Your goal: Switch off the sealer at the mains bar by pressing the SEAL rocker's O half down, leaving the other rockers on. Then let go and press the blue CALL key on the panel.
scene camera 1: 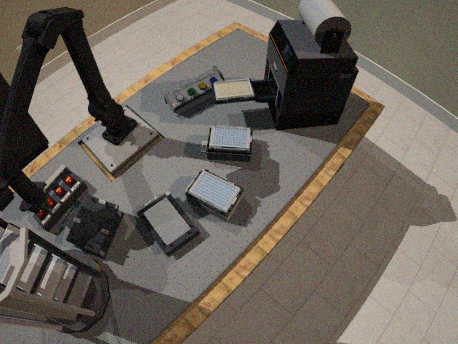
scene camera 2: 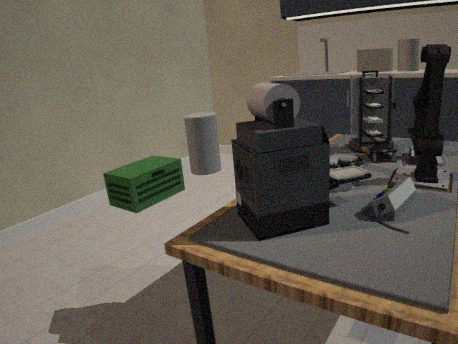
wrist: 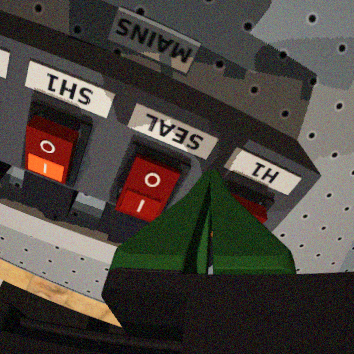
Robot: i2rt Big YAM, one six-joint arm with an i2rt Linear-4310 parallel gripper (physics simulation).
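Pixels of known places: gripper, fingertip midpoint: (scene camera 1: pixel 47 211) (wrist: pixel 211 179); arm's base, origin of the base link: (scene camera 1: pixel 120 130) (scene camera 2: pixel 425 177).
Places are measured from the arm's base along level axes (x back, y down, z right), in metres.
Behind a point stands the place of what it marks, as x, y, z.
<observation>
The mains bar (scene camera 1: pixel 75 192) @(-0.041, -0.014, 0.284) (wrist: pixel 105 120) @(-0.017, -0.022, 0.337) has a row of red rockers. In the wrist view the SEAL rocker (wrist: pixel 150 185) @(0.002, -0.032, 0.366) shows its O and I halves, and its I half is unlit. The SH1 rocker (wrist: pixel 52 147) @(-0.003, -0.034, 0.319) has a lit orange I half. The H1 rocker (wrist: pixel 252 207) @(-0.004, -0.031, 0.418) is partly hidden behind the green fingers. My gripper (wrist: pixel 211 179) @(-0.006, -0.023, 0.395) is shut and empty, its tips over the bar between the SEAL and H1 rockers, apart from the SEAL rocker's O half. The panel (scene camera 1: pixel 187 104) @(-0.141, 0.013, -0.235) (scene camera 2: pixel 401 197) @(-0.119, -0.035, -0.325) carries the blue CALL key (scene camera 1: pixel 213 80) @(-0.193, -0.050, -0.342) at its far end.
A black machine (scene camera 1: pixel 315 85) @(-0.565, -0.199, -0.364) (scene camera 2: pixel 282 185) @(-0.471, -0.148, -0.568) with a white roll (scene camera 1: pixel 320 15) @(-0.520, -0.423, -0.408) (scene camera 2: pixel 265 100) @(-0.511, -0.396, -0.557) stands beside the panel, a plate (scene camera 1: pixel 233 90) @(-0.315, -0.108, -0.282) on its tray. More plates (scene camera 1: pixel 230 137) @(-0.387, -0.048, -0.142) (scene camera 1: pixel 215 191) @(-0.447, -0.045, 0.045) sit mid-table. A dark fixture (scene camera 1: pixel 95 225) @(-0.200, -0.042, 0.330) stands close to the mains bar.
</observation>
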